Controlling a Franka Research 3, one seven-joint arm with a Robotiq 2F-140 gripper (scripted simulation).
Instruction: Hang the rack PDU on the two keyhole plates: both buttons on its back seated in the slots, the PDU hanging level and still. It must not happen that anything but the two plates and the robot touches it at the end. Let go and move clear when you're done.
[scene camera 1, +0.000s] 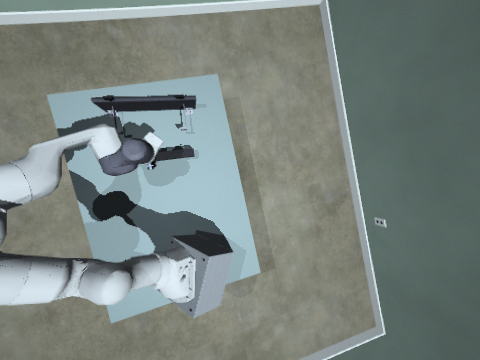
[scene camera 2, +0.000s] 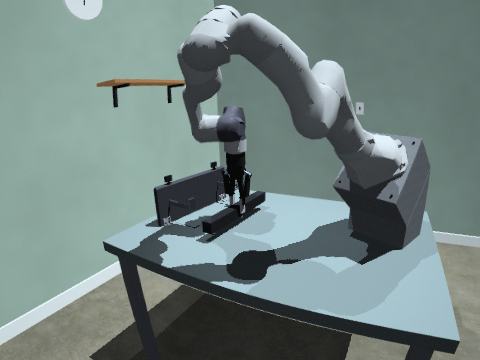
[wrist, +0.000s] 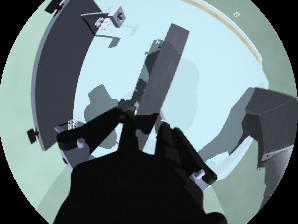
Path:
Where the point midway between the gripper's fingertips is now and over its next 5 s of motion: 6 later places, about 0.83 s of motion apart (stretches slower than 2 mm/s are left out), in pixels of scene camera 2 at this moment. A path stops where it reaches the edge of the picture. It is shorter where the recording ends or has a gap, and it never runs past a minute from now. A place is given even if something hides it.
My gripper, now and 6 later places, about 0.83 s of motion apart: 237, 211; 237, 201; 231, 198; 224, 196; 222, 195; 220, 195; 220, 196

